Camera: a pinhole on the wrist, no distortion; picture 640 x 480 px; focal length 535.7 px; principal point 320.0 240.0 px. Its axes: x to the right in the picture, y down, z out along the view. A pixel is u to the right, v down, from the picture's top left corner.
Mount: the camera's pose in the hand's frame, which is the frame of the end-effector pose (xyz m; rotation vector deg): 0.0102 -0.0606 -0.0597 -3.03 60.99 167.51
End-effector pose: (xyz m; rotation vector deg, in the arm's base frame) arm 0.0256 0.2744 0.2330 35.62 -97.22 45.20
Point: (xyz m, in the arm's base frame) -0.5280 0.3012 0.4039
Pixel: 30.4 108.9
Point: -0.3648 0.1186 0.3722
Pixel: 34.1 328.2
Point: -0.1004 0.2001 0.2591
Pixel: 183.0 347.2
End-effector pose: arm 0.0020 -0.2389 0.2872 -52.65 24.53 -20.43
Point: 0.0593 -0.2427 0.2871
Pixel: 102.0 258.0
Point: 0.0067 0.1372 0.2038
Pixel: 518.4 143.9
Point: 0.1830 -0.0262 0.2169
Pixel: 222.2 189.3
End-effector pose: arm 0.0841 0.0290 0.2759 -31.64 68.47 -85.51
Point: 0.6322 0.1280 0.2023
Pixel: 528.1 247.9
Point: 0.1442 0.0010 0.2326
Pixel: 282.8 146.4
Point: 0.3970 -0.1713 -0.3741
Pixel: outside the picture
